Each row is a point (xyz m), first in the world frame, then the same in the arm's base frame.
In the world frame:
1: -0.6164 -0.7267 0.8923
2: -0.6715 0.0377 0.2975
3: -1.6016 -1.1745 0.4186
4: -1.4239 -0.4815 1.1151
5: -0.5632 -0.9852 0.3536
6: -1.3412 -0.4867 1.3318
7: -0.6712 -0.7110 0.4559
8: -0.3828 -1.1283 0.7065
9: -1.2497 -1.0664 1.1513
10: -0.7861 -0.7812 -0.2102
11: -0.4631 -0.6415 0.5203
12: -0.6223 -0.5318 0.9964
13: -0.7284 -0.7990 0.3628
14: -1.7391 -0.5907 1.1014
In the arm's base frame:
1: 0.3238 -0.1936 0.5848
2: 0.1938 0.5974 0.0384
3: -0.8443 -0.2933 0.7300
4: -0.1389 0.2600 1.1696
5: 0.0123 -0.4132 0.1216
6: 0.0384 0.2137 1.3120
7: 0.0583 -0.1283 0.2400
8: 0.2986 -0.6302 0.3418
9: -0.1502 -0.3512 1.1627
10: -0.3997 -0.1091 -0.2617
11: 0.2792 -0.1283 0.1812
12: 0.4297 -0.0143 0.6591
13: -0.0616 -0.1880 0.1981
14: -0.4313 0.2497 1.3304

